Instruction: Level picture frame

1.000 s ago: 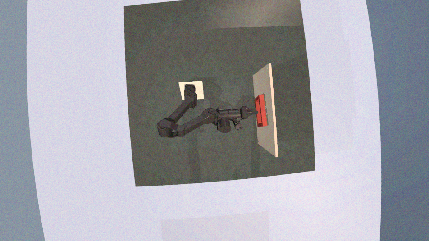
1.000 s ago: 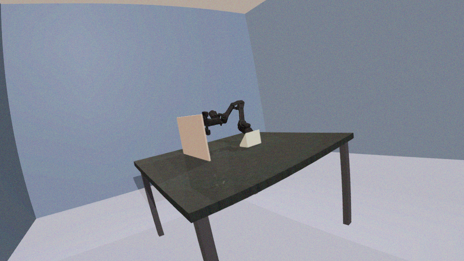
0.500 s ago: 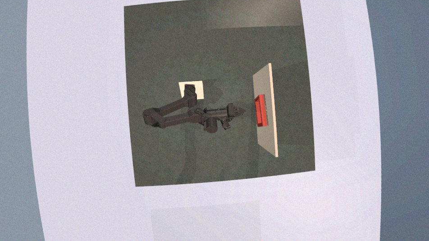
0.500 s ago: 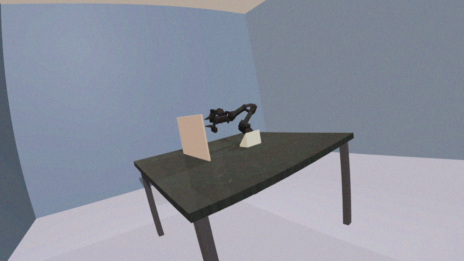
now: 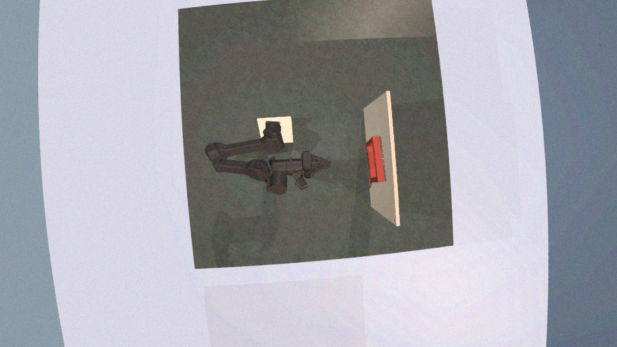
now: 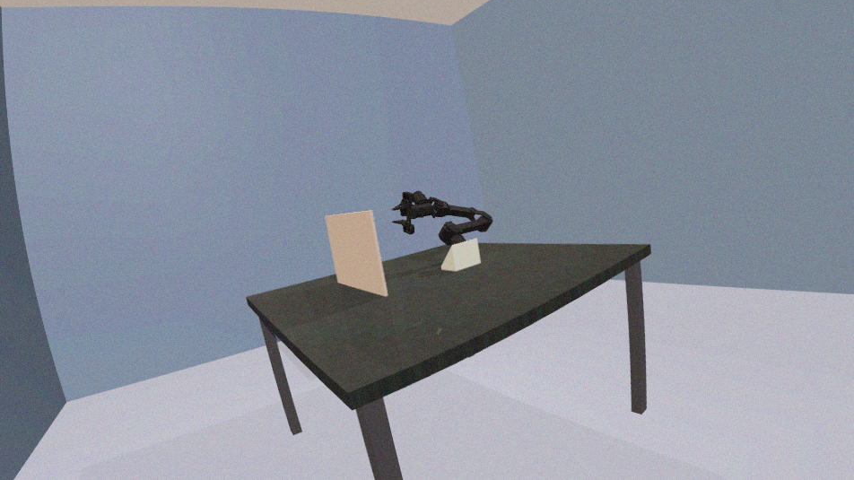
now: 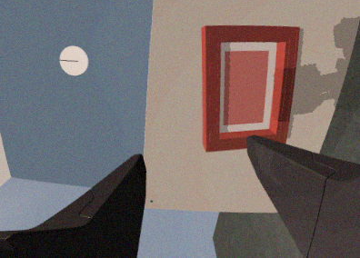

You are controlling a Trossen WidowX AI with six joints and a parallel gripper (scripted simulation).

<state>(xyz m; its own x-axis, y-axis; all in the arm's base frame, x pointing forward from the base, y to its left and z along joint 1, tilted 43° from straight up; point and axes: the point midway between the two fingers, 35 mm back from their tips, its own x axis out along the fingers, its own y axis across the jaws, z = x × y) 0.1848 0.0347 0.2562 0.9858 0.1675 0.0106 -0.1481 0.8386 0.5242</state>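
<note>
The picture frame is 20 cm ahead of my gripper tip, 10 cm below it and 2 cm to the left of it. From my gripper tip the other things lie so: beige wall panel 21 cm ahead, 11 cm below, 3 cm to the left.
</note>
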